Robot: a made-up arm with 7 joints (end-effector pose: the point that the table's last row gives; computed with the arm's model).
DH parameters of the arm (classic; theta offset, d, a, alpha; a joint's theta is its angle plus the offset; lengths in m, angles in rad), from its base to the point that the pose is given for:
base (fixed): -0.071 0 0 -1.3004
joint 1: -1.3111 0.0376 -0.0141 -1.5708
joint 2: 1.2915 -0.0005 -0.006 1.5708
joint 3: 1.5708 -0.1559 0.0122 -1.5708
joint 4: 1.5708 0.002 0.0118 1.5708
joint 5: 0 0.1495 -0.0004 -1.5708
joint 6: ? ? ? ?
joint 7: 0 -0.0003 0 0
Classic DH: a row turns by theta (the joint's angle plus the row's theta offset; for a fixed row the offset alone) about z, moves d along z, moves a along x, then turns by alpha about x.
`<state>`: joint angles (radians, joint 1 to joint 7).
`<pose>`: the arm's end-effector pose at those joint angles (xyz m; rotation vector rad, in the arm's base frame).
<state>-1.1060 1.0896 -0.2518 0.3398 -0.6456 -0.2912 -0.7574</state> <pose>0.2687 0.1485 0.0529 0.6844 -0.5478 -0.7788</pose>
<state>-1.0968 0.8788 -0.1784 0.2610 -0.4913 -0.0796 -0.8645</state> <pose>0.2802 0.1132 0.0360 0.6175 -0.4214 -0.9418</pose>
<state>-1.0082 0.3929 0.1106 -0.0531 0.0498 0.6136 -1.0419</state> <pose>0.2683 0.0675 0.0143 0.4064 -0.0386 -0.9354</pose>
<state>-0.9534 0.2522 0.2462 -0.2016 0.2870 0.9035 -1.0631</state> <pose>0.2515 0.0771 0.0058 0.2420 0.1232 -0.7298</pose>
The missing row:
joint 6: -1.5708 0 0.031 1.5708
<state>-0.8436 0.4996 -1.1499 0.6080 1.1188 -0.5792 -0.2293</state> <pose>0.2070 0.0038 -0.2243 1.8824 -0.4179 -1.7753</pose>
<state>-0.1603 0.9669 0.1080 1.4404 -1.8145 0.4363 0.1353</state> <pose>0.0221 0.3110 -0.1977 -0.9870 0.6797 1.4278</pose>
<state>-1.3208 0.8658 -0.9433 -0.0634 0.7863 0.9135 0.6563</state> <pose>0.2624 0.0079 0.0007 1.5934 -0.9988 0.8619</pose>
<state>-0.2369 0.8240 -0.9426 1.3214 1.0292 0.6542 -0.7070</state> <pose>0.0466 0.2699 -0.2385 -1.8621 -2.3748 0.5031</pose>
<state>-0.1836 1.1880 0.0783 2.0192 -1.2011 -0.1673 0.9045</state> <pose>-0.0670 0.3367 -0.1108 0.4955 0.6065 2.6929</pose>
